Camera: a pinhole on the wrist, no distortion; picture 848 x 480 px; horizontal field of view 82.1 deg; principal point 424.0 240.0 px. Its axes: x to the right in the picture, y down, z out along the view. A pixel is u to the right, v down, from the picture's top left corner.
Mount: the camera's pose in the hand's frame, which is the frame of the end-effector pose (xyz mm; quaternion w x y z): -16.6 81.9 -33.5 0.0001 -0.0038 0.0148 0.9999
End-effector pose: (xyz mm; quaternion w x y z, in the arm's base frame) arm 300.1 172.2 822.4 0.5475 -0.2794 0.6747 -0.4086
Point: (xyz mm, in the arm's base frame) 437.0 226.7 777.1
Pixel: 541 272
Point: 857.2 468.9 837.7
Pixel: 780 162
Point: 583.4 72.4 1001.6
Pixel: outside the picture
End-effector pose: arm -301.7 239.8 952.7 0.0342 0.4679 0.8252 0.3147
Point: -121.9 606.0 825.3
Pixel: 194 105
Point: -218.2 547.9 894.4
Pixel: 44 140
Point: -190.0 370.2 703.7
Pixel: 423 383
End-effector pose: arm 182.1 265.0 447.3 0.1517 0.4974 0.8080 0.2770
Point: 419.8 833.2 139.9
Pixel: 77 165
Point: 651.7 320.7 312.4
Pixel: 603 22
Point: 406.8 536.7 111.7
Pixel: 279 279
